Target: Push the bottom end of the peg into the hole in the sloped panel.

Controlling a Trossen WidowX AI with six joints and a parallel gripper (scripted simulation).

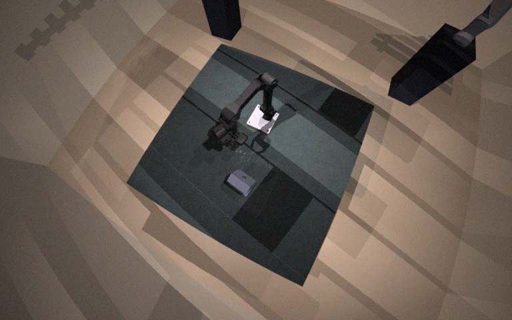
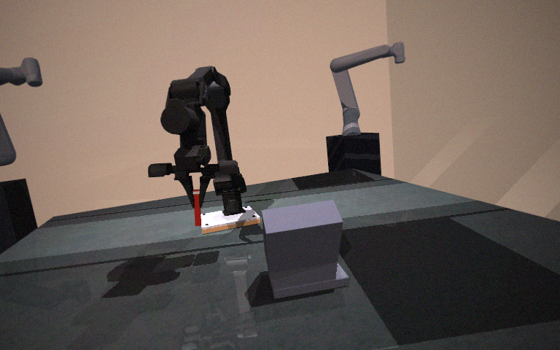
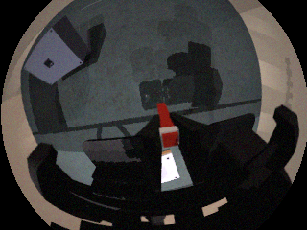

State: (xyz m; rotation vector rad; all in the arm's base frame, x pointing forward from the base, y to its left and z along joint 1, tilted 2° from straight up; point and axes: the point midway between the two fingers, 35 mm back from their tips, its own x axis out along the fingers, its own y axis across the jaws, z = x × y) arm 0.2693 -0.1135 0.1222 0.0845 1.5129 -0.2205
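My gripper tip is 20 cm short of the grey sloped panel block, 16 cm to the right of it and 4 cm above it. From my gripper tip the other things lie so: red peg: 2 cm above.
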